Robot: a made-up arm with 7 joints. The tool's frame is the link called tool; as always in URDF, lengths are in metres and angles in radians. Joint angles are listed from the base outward.
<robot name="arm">
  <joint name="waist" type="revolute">
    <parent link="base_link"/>
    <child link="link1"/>
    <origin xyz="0.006 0.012 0.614" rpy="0 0 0"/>
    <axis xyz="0 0 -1"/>
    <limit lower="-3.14" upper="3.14"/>
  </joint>
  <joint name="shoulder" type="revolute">
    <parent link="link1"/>
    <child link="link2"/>
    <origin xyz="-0.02 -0.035 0.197" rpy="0 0 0"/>
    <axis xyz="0 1 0"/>
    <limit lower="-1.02" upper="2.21"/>
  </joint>
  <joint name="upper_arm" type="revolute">
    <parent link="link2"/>
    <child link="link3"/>
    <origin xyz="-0.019 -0.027 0.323" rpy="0 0 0"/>
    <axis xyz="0 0 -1"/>
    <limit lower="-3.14" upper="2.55"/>
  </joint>
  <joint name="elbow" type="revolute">
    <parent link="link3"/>
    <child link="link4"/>
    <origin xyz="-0.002 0.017 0.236" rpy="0 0 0"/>
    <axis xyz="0 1 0"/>
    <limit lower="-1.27" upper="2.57"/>
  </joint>
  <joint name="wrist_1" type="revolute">
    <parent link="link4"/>
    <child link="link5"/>
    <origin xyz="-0.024 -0.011 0.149" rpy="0 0 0"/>
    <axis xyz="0 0 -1"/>
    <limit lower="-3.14" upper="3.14"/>
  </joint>
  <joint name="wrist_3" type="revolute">
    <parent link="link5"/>
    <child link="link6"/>
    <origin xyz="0.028 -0.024 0.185" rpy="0 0 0"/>
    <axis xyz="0 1 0"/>
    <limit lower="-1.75" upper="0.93"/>
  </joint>
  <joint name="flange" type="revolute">
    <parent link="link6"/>
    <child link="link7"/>
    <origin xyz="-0.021 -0.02 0.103" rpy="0 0 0"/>
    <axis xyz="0 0 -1"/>
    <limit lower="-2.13" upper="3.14"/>
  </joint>
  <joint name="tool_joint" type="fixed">
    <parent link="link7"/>
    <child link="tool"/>
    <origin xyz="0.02 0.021 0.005" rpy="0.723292 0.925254 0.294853"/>
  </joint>
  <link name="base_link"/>
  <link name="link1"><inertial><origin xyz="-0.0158 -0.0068 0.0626"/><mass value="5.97"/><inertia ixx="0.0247" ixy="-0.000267" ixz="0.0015" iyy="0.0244" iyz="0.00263" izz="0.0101"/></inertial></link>
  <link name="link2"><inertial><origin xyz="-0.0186 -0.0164 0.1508"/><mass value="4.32"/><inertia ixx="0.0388" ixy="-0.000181" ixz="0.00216" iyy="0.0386" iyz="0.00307" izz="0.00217"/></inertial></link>
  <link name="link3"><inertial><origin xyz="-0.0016 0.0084 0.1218"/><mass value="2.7"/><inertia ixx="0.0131" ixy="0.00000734" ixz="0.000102" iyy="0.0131" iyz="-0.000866" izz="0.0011"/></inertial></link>
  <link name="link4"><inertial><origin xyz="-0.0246 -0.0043 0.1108"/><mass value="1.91"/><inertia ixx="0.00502" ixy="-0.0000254" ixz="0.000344" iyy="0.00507" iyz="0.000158" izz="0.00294"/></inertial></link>
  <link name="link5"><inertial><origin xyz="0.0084 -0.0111 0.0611"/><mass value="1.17"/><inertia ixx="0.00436" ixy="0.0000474" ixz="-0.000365" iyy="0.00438" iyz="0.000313" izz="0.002"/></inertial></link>
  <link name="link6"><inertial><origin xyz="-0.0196 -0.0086 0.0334"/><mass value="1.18"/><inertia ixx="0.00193" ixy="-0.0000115" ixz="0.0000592" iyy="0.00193" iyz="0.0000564" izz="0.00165"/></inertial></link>
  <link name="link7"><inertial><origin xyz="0.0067 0.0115 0.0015"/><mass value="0.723"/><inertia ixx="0.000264" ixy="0" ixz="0" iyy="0.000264" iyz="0" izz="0.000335"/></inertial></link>
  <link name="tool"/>
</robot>
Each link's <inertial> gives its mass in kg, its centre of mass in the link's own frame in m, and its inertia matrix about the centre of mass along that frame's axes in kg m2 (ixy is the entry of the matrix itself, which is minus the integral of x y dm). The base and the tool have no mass. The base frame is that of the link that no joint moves.
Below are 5 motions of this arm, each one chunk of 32 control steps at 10 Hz.
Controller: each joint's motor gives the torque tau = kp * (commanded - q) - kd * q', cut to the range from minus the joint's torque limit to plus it. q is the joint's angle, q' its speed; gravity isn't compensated. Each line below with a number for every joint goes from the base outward.
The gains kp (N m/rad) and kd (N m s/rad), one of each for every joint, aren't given. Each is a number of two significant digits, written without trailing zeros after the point. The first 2 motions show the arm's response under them.
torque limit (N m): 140 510 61 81 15 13 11
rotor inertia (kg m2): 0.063 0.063 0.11 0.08 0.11 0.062 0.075
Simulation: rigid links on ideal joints. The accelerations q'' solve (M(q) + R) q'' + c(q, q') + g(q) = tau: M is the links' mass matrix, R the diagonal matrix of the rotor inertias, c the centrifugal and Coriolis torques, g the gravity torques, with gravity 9.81 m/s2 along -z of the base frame. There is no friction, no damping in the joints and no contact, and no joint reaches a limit. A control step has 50 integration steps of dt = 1/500 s. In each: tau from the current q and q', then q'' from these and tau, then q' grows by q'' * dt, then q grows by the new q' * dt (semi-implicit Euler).
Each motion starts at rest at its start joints. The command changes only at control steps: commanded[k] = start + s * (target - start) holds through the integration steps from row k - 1 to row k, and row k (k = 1, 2, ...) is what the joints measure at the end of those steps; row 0 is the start. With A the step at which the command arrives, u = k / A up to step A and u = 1 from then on. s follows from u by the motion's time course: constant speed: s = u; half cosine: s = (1 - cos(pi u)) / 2; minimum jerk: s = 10 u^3 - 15 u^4 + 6 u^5; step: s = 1 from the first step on.
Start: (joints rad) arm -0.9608 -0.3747 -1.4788 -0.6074 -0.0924 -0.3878 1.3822
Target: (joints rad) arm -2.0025 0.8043 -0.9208 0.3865 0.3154 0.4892 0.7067
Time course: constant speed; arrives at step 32
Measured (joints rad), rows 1 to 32:
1: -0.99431 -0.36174 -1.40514 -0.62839 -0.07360 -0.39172 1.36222
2: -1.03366 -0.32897 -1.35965 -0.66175 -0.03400 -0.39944 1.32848
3: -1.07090 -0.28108 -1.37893 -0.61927 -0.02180 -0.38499 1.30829
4: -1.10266 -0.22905 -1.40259 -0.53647 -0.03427 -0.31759 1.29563
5: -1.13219 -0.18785 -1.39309 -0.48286 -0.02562 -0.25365 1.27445
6: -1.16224 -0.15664 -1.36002 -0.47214 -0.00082 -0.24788 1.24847
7: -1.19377 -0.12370 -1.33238 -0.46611 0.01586 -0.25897 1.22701
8: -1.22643 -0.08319 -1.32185 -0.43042 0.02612 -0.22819 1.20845
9: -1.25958 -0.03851 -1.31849 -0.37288 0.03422 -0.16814 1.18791
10: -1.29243 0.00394 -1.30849 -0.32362 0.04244 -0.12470 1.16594
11: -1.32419 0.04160 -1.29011 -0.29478 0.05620 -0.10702 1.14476
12: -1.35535 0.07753 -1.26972 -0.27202 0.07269 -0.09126 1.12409
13: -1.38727 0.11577 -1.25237 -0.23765 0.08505 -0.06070 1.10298
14: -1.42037 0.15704 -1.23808 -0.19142 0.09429 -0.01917 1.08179
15: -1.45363 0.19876 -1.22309 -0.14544 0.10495 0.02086 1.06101
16: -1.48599 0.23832 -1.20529 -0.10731 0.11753 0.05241 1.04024
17: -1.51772 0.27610 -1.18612 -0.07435 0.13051 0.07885 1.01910
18: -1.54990 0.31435 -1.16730 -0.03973 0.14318 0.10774 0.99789
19: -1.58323 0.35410 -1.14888 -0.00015 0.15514 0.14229 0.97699
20: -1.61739 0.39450 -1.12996 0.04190 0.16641 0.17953 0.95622
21: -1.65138 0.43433 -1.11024 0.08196 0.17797 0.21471 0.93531
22: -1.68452 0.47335 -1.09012 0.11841 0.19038 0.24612 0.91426
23: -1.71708 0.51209 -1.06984 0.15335 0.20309 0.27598 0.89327
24: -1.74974 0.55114 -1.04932 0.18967 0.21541 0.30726 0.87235
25: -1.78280 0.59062 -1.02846 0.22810 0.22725 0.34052 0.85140
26: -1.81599 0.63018 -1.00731 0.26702 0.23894 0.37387 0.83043
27: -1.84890 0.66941 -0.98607 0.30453 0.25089 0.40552 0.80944
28: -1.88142 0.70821 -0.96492 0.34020 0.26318 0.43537 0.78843
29: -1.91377 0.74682 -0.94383 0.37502 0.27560 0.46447 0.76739
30: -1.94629 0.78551 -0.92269 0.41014 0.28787 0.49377 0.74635
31: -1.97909 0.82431 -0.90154 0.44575 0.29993 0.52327 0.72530
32: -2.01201 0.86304 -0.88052 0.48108 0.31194 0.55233 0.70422
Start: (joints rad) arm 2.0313 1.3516 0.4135 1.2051 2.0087 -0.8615 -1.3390
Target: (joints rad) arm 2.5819 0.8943 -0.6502 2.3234 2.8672 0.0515 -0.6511
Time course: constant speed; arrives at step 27
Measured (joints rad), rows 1 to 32:
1: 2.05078 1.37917 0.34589 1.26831 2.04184 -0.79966 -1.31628
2: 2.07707 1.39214 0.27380 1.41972 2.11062 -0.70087 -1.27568
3: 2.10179 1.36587 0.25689 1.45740 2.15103 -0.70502 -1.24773
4: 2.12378 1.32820 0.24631 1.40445 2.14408 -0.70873 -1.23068
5: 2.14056 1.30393 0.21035 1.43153 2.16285 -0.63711 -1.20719
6: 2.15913 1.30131 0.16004 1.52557 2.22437 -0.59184 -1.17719
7: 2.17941 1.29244 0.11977 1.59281 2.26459 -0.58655 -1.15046
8: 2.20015 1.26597 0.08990 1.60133 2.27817 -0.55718 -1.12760
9: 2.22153 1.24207 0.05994 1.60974 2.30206 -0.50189 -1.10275
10: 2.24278 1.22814 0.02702 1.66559 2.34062 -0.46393 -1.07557
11: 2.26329 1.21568 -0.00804 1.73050 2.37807 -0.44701 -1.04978
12: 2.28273 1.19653 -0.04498 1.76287 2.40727 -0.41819 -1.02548
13: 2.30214 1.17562 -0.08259 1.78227 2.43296 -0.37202 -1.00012
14: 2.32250 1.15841 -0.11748 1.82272 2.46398 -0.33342 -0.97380
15: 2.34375 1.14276 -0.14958 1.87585 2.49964 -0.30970 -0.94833
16: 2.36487 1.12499 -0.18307 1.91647 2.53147 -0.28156 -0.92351
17: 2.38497 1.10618 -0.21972 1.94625 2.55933 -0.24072 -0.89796
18: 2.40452 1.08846 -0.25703 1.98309 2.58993 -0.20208 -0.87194
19: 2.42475 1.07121 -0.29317 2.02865 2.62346 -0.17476 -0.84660
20: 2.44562 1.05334 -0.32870 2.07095 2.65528 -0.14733 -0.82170
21: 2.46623 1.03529 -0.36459 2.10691 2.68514 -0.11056 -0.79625
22: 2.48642 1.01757 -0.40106 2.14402 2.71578 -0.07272 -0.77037
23: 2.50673 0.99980 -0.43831 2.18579 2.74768 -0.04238 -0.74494
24: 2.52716 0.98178 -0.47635 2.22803 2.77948 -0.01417 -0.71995
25: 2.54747 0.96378 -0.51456 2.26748 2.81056 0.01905 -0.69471
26: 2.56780 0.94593 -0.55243 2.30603 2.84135 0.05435 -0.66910
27: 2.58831 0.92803 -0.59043 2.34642 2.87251 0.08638 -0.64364
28: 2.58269 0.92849 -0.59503 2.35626 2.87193 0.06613 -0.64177
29: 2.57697 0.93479 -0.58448 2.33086 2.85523 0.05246 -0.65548
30: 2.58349 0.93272 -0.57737 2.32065 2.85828 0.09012 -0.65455
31: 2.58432 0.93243 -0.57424 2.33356 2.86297 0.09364 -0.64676
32: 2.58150 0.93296 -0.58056 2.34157 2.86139 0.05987 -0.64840
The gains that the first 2 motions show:
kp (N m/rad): 450 890 74 100 43 20 20
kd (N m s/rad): 8.4 21 2 1.8 0.63 0.35 0.49
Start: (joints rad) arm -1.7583 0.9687 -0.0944 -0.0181 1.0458 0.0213 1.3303
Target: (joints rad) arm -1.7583 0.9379 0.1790 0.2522 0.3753 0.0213 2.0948
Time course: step
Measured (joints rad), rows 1 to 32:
1: -1.76947 0.93538 0.24865 0.29014 0.44555 -0.03657 1.96017
2: -1.75363 1.01770 0.17123 0.41665 -0.03412 0.06077 2.48867
3: -1.75278 1.04331 0.12685 0.54846 0.41412 0.24800 2.13098
4: -1.75778 1.02361 0.16923 0.44202 0.47151 0.17848 1.87180
5: -1.75864 0.97235 0.17258 0.29452 0.23651 -0.02895 2.07696
6: -1.76156 0.95437 0.18089 0.24597 0.38052 -0.05154 2.20929
7: -1.76162 0.97379 0.18178 0.30731 0.44991 0.04371 2.10008
8: -1.75734 1.00305 0.16496 0.40460 0.30125 0.10751 2.03085
9: -1.75436 1.01752 0.15695 0.44910 0.30222 0.13082 2.08335
10: -1.75628 1.00648 0.16501 0.40484 0.37814 0.10785 2.11599
11: -1.75958 0.98327 0.17333 0.33130 0.36055 0.04311 2.09149
12: -1.76116 0.97311 0.17553 0.30456 0.35208 0.01047 2.07954
13: -1.75975 0.98276 0.17369 0.33700 0.37170 0.04263 2.09359
14: -1.75718 0.99807 0.16819 0.38607 0.35122 0.09052 2.09674
15: -1.75596 1.00441 0.16441 0.40538 0.33248 0.10489 2.08611
16: -1.75733 0.99858 0.16667 0.38362 0.34996 0.08381 2.08423
17: -1.75947 0.98789 0.17105 0.34869 0.36267 0.05338 2.09184
18: -1.76002 0.98292 0.17275 0.33519 0.35872 0.04171 2.09462
19: -1.75875 0.98729 0.17152 0.35089 0.35604 0.05609 2.09088
20: -1.75733 0.99494 0.16898 0.37534 0.35211 0.07819 2.08830
21: -1.75715 0.99816 0.16728 0.38457 0.34682 0.08602 2.08888
22: -1.75811 0.99513 0.16798 0.37357 0.34999 0.07572 2.08988
23: -1.75905 0.98990 0.17008 0.35660 0.35678 0.06044 2.09046
24: -1.75904 0.98757 0.17124 0.35018 0.35761 0.05494 2.09098
25: -1.75833 0.98967 0.17066 0.35786 0.35451 0.06226 2.09084
26: -1.75778 0.99340 0.16927 0.36979 0.35190 0.07302 2.08992
27: -1.75785 0.99501 0.16839 0.37426 0.35071 0.07663 2.08930
28: -1.75832 0.99350 0.16875 0.36881 0.35196 0.07147 2.08967
29: -1.75865 0.99091 0.16982 0.36050 0.35465 0.06414 2.09043
30: -1.75857 0.98979 0.17044 0.35743 0.35554 0.06160 2.09072
31: -1.75827 0.99084 0.17015 0.36124 0.35412 0.06512 2.09041
32: -1.75809 0.99266 0.16939 0.36705 0.35250 0.07030 2.08995

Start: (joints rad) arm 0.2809 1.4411 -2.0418 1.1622 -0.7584 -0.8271 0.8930
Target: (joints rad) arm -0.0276 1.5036 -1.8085 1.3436 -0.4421 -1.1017 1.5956
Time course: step
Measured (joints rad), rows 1 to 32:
1: 0.08135 1.54368 -1.99682 1.19946 -0.35848 -1.16754 1.47551
2: -0.16908 1.58746 -1.51565 1.30619 -0.26416 -1.23853 1.95921
3: -0.17468 1.61023 -1.43655 1.55059 -0.60903 -0.84224 1.64759
4: -0.03723 1.56228 -1.61824 1.47650 -0.53744 -0.90931 1.41630
5: 0.02316 1.53002 -1.82627 1.15604 -0.29964 -1.24364 1.58126
6: 0.06693 1.54509 -1.80558 1.21226 -0.37647 -1.22911 1.68719
7: 0.00085 1.56489 -1.64969 1.35519 -0.51683 -1.07386 1.60339
8: -0.10487 1.57420 -1.58045 1.39794 -0.45340 -1.04115 1.55679
9: -0.09145 1.56534 -1.62861 1.41003 -0.42487 -1.06279 1.60190
10: -0.01288 1.55103 -1.70319 1.34000 -0.47088 -1.10596 1.62185
11: 0.02428 1.55133 -1.72876 1.26599 -0.42936 -1.15979 1.59597
12: 0.00422 1.55912 -1.68672 1.29143 -0.40464 -1.15486 1.58696
13: -0.04306 1.56398 -1.64294 1.35933 -0.45924 -1.09615 1.60263
14: -0.06568 1.56246 -1.64252 1.39285 -0.47149 -1.06383 1.60747
15: -0.04451 1.55746 -1.66992 1.36456 -0.44050 -1.09102 1.59840
16: -0.01115 1.55574 -1.69014 1.31418 -0.43359 -1.13229 1.59533
17: -0.00044 1.55807 -1.68452 1.30540 -0.43826 -1.14176 1.60018
18: -0.02029 1.56033 -1.66660 1.33318 -0.44086 -1.12006 1.60227
19: -0.04432 1.56044 -1.65896 1.36004 -0.44900 -1.09455 1.59997
20: -0.04504 1.55890 -1.66503 1.36432 -0.45246 -1.09119 1.59876
21: -0.02787 1.55778 -1.67430 1.34314 -0.44457 -1.11107 1.59975
22: -0.01471 1.55829 -1.67702 1.32243 -0.43726 -1.12824 1.60026
23: -0.01700 1.55929 -1.67235 1.32642 -0.43972 -1.12451 1.59989
24: -0.02971 1.55949 -1.66736 1.34445 -0.44621 -1.10936 1.59981
25: -0.03784 1.55899 -1.66707 1.35452 -0.44831 -1.10081 1.59997
26: -0.03355 1.55853 -1.66998 1.34896 -0.44598 -1.10559 1.59986
27: -0.02407 1.55862 -1.67227 1.33639 -0.44268 -1.11640 1.59974
28: -0.02028 1.55899 -1.67205 1.33119 -0.44115 -1.12107 1.59989
29: -0.02477 1.55913 -1.67037 1.33728 -0.44297 -1.11580 1.60002
30: -0.03123 1.55895 -1.66929 1.34592 -0.44586 -1.10808 1.59992
31: -0.03258 1.55875 -1.66956 1.34784 -0.44626 -1.10657 1.59979
32: -0.02854 1.55876 -1.67045 1.34239 -0.44434 -1.11152 1.59982

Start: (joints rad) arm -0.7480 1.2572 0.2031 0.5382 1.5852 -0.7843 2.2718
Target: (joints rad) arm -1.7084 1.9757 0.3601 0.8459 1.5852 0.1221 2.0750
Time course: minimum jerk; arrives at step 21
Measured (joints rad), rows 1 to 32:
1: -0.74969 1.29954 0.20421 0.57611 1.58470 -0.78746 2.27214
2: -0.75795 1.34416 0.20502 0.71425 1.60347 -0.75234 2.26833
3: -0.76592 1.36691 0.20944 0.73838 1.61892 -0.71426 2.26089
4: -0.78845 1.36297 0.22627 0.66895 1.59316 -0.70369 2.25609
5: -0.83461 1.37014 0.23195 0.61538 1.57382 -0.68313 2.25162
6: -0.90186 1.41460 0.22910 0.64158 1.58879 -0.63013 2.24163
7: -0.97652 1.48502 0.22827 0.71611 1.60254 -0.55399 2.22583
8: -1.04812 1.55216 0.23366 0.76876 1.59933 -0.47919 2.20877
9: -1.12074 1.60516 0.25395 0.77028 1.59213 -0.40831 2.19277
10: -1.20376 1.65591 0.27602 0.75696 1.58719 -0.32661 2.17654
11: -1.29847 1.71739 0.28190 0.77080 1.58766 -0.24475 2.15944
12: -1.39385 1.78694 0.27454 0.80958 1.59425 -0.18054 2.14279
13: -1.47528 1.85057 0.27122 0.84543 1.59787 -0.12385 2.12753
14: -1.53810 1.90060 0.28656 0.86057 1.59360 -0.05689 2.11327
15: -1.58897 1.93978 0.31141 0.86390 1.58830 0.01216 2.10029
16: -1.63508 1.97313 0.32386 0.87110 1.58825 0.05926 2.09014
17: -1.67503 2.00115 0.31914 0.88284 1.59153 0.07896 2.08362
18: -1.70141 2.02003 0.31262 0.89152 1.59360 0.08906 2.07978
19: -1.71091 2.02819 0.31771 0.89259 1.59238 0.10320 2.07730
20: -1.70904 2.02883 0.33030 0.88915 1.58935 0.11653 2.07588
21: -1.70532 2.02722 0.33819 0.88702 1.58771 0.12028 2.07566
22: -1.70588 2.02735 0.33735 0.88752 1.58841 0.11686 2.07601
23: -1.70911 2.02854 0.33101 0.88909 1.59006 0.11278 2.07628
24: -1.71067 2.02888 0.32748 0.88914 1.59080 0.11063 2.07639
25: -1.70943 2.02822 0.33014 0.88779 1.59004 0.11232 2.07633
26: -1.70748 2.02767 0.33418 0.88731 1.58893 0.11618 2.07611
27: -1.70701 2.02790 0.33481 0.88836 1.58877 0.11698 2.07597
28: -1.70806 2.02845 0.33238 0.88934 1.58948 0.11411 2.07608
29: -1.70917 2.02855 0.33039 0.88892 1.59006 0.11217 2.07629
30: -1.70921 2.02815 0.33084 0.88774 1.58994 0.11320 2.07631
31: -1.70842 2.02785 0.33252 0.88738 1.58946 0.11489 2.07617
32: -1.70783 2.02801 0.33326 0.88822 1.58922 0.11516 2.07608

